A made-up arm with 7 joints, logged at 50 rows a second.
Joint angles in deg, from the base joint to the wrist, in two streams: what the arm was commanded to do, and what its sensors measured. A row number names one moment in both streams.
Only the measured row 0 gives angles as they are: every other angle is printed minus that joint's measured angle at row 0.
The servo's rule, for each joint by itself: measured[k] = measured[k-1] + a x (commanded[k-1-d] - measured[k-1]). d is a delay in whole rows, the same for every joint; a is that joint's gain. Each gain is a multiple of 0.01, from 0.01 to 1. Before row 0 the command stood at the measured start. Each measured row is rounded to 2 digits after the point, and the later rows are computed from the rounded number. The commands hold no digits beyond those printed.
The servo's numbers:
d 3
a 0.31 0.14 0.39 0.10 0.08 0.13 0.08
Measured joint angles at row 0:
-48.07, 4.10, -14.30, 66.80, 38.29, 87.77, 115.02
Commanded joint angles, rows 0 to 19:
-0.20, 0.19, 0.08, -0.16, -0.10, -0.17, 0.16
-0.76, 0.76, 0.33, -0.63, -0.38, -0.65, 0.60
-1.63, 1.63, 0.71, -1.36, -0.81, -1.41, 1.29
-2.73, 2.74, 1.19, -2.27, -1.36, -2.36, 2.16
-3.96, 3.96, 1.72, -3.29, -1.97, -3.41, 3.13
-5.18, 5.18, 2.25, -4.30, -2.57, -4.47, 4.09
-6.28, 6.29, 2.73, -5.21, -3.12, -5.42, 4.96
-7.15, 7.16, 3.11, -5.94, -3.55, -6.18, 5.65
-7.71, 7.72, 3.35, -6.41, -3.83, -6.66, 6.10
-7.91, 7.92, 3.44, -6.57, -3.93, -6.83, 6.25
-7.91, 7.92, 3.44, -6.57, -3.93, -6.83, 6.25
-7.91, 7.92, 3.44, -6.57, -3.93, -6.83, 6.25
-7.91, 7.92, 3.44, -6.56, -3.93, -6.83, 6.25
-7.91, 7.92, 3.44, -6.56, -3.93, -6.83, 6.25
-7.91, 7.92, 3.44, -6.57, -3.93, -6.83, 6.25
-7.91, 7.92, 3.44, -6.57, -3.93, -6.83, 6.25
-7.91, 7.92, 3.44, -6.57, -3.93, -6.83, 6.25
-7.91, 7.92, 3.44, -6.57, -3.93, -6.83, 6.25
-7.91, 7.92, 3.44, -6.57, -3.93, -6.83, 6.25
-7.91, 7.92, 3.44, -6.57, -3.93, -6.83, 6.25
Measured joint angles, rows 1 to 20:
0.00, 0.00, 0.00, 0.00, 0.00, 0.00, 0.00
0.00, 0.00, 0.00, 0.00, 0.00, 0.00, 0.00
0.00, 0.00, 0.00, 0.00, 0.00, 0.00, 0.00
-0.06, 0.03, 0.03, -0.02, -0.01, -0.02, 0.01
-0.28, 0.13, 0.15, -0.08, -0.04, -0.10, 0.06
-0.70, 0.34, 0.37, -0.21, -0.10, -0.27, 0.16
-1.33, 0.68, 0.69, -0.42, -0.20, -0.54, 0.32
-2.15, 1.14, 1.09, -0.71, -0.34, -0.91, 0.54
-3.09, 1.71, 1.54, -1.07, -0.52, -1.37, 0.82
-4.08, 2.35, 2.00, -1.48, -0.73, -1.90, 1.15
-5.03, 3.02, 2.43, -1.93, -0.96, -2.46, 1.51
-5.86, 3.68, 2.79, -2.38, -1.19, -3.01, 1.88
-6.50, 4.27, 3.04, -2.80, -1.41, -3.51, 2.23
-6.94, 4.78, 3.20, -3.18, -1.61, -3.94, 2.55
-7.24, 5.22, 3.29, -3.52, -1.80, -4.32, 2.85
-7.45, 5.60, 3.35, -3.82, -1.97, -4.65, 3.12
-7.59, 5.92, 3.39, -4.09, -2.13, -4.93, 3.37
-7.69, 6.20, 3.41, -4.34, -2.27, -5.18, 3.60
-7.76, 6.44, 3.42, -4.56, -2.40, -5.39, 3.81
-7.81, 6.65, 3.43, -4.76, -2.52, -5.58, 4.01

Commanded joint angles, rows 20 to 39:
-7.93, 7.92, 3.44, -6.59, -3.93, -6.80, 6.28
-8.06, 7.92, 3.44, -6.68, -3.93, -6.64, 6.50
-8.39, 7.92, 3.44, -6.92, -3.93, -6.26, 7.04
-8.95, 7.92, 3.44, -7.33, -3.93, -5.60, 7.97
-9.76, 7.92, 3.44, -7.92, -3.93, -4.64, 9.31
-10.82, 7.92, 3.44, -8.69, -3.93, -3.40, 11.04
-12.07, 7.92, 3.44, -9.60, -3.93, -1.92, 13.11
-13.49, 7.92, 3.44, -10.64, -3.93, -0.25, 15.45
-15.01, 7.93, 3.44, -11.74, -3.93, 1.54, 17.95
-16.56, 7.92, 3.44, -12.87, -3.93, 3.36, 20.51
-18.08, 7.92, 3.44, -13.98, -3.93, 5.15, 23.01
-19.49, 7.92, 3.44, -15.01, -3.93, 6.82, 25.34
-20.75, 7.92, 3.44, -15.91, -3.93, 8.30, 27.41
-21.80, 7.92, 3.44, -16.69, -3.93, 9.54, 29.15
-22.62, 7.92, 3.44, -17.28, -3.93, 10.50, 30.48
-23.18, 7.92, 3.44, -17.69, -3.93, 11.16, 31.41
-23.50, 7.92, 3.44, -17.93, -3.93, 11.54, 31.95
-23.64, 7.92, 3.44, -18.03, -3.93, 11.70, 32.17
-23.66, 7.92, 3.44, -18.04, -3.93, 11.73, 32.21
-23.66, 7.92, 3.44, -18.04, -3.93, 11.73, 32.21
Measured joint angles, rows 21 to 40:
-7.84, 6.83, 3.43, -4.94, -2.63, -5.74, 4.19
-7.86, 6.98, 3.43, -5.10, -2.73, -5.88, 4.35
-7.88, 7.11, 3.43, -5.25, -2.83, -6.00, 4.50
-7.90, 7.22, 3.43, -5.38, -2.92, -6.10, 4.64
-7.95, 7.32, 3.43, -5.51, -3.00, -6.17, 4.79
-8.09, 7.40, 3.43, -5.65, -3.07, -6.18, 4.97
-8.36, 7.47, 3.43, -5.82, -3.14, -6.10, 5.21
-8.79, 7.53, 3.43, -6.03, -3.20, -5.91, 5.54
-9.42, 7.58, 3.43, -6.30, -3.26, -5.58, 5.98
-10.24, 7.63, 3.43, -6.63, -3.31, -5.10, 6.55
-11.25, 7.67, 3.43, -7.03, -3.36, -4.47, 7.26
-12.42, 7.71, 3.43, -7.50, -3.41, -3.69, 8.12
-13.70, 7.74, 3.43, -8.04, -3.45, -2.77, 9.11
-15.06, 7.77, 3.43, -8.63, -3.49, -1.74, 10.22
-16.43, 7.79, 3.43, -9.27, -3.53, -0.63, 11.43
-17.77, 7.81, 3.43, -9.93, -3.56, 0.53, 12.71
-19.02, 7.83, 3.43, -10.61, -3.59, 1.70, 14.03
-20.14, 7.84, 3.43, -11.28, -3.62, 2.84, 15.35
-21.08, 7.85, 3.43, -11.92, -3.64, 3.92, 16.63
-21.83, 7.86, 3.43, -12.52, -3.66, 4.91, 17.86

